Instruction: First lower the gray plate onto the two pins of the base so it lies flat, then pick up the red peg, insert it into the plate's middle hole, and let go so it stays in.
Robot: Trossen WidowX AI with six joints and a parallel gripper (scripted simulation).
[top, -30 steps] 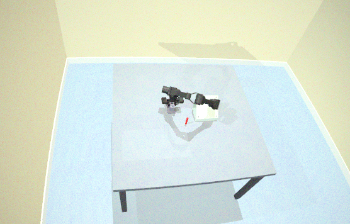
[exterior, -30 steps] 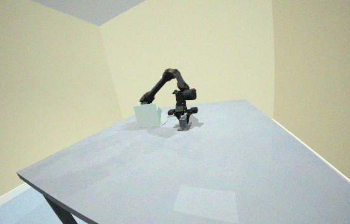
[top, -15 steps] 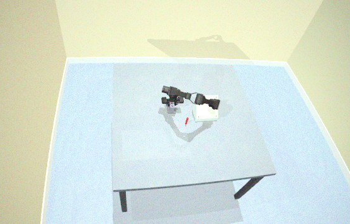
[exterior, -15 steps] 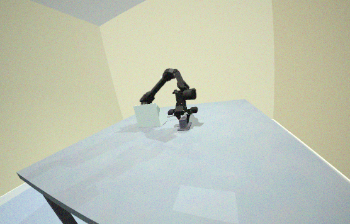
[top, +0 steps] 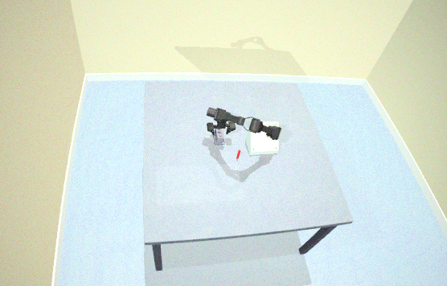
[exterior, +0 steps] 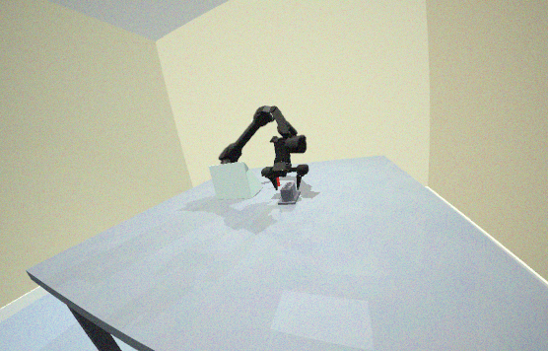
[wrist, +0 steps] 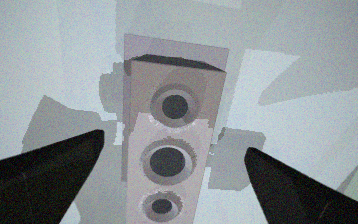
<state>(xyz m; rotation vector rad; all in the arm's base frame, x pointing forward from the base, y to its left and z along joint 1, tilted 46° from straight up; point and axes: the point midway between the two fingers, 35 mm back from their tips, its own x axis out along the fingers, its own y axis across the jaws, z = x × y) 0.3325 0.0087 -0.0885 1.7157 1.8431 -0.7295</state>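
Right now my gripper tip is 1 cm below the gray plate and 1 cm short of it. Also, from my gripper tip: red peg (17 cm to the left, 10 cm behind); base (3 cm below, 1 cm ahead).
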